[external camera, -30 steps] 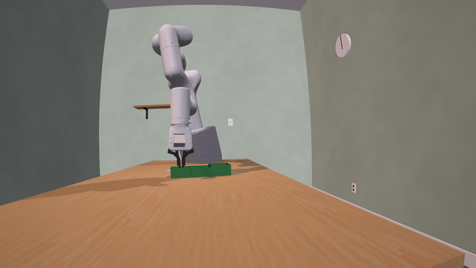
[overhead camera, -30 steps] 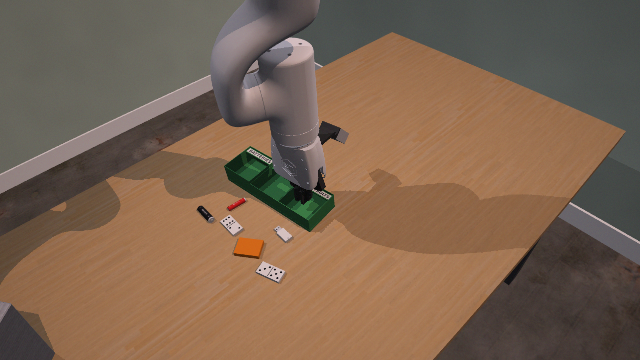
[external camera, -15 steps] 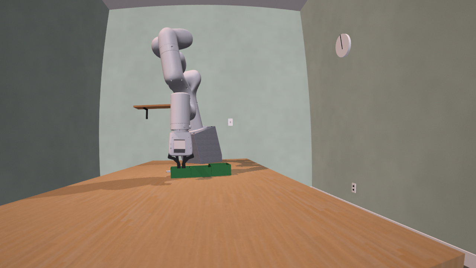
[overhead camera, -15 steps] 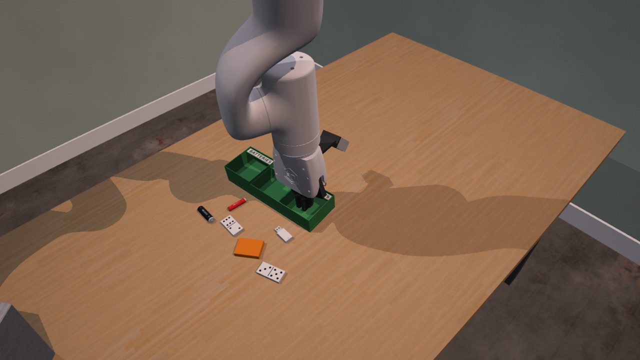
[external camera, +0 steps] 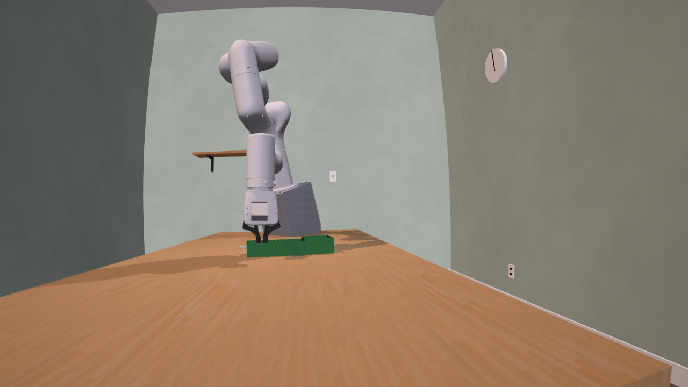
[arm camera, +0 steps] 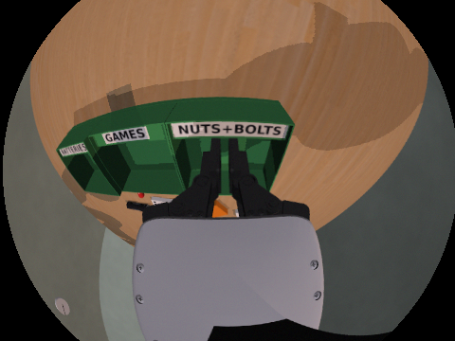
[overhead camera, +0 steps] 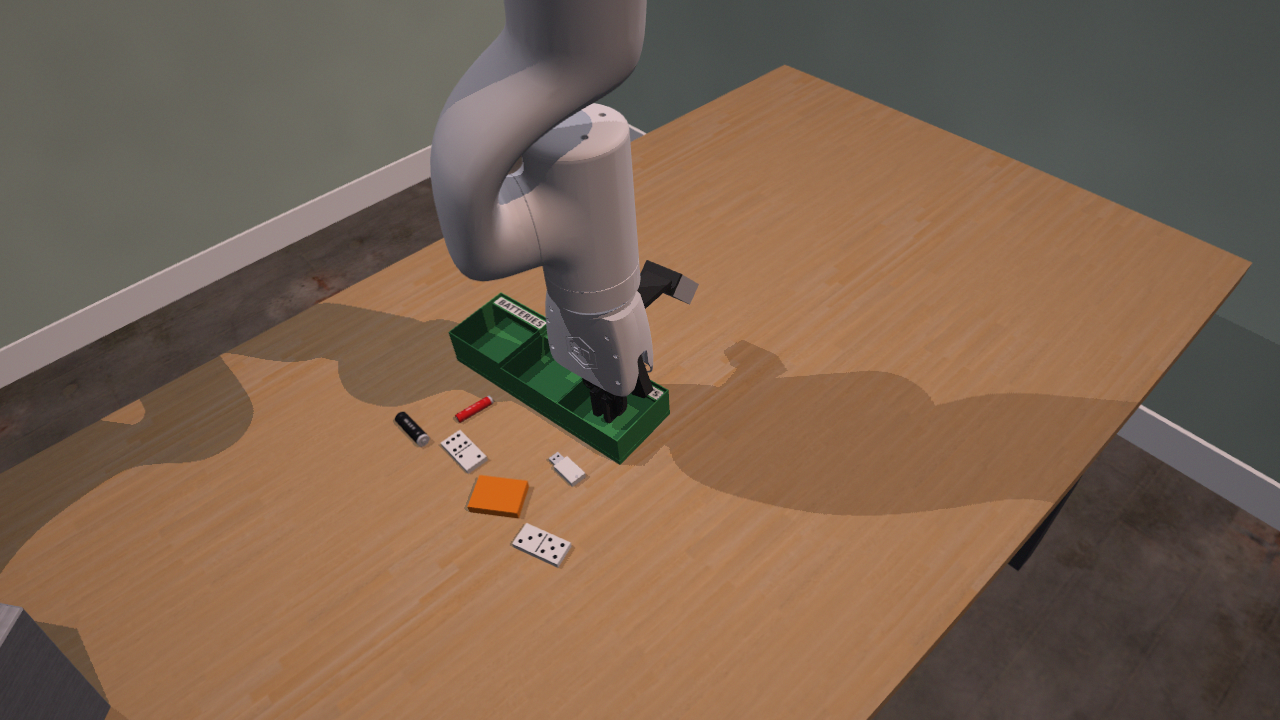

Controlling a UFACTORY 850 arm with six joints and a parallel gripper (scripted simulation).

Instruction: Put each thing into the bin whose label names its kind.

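The green bin row lies 8 cm to the left of my hand, 1 cm below it and 1 cm behind it. Round my hand: orange flat block (15 cm behind, 3 cm below, 1 cm to the left); red battery (12 cm to the left, 9 cm behind, 3 cm below); white USB stick (8 cm behind, 3 cm below, 1 cm to the right).
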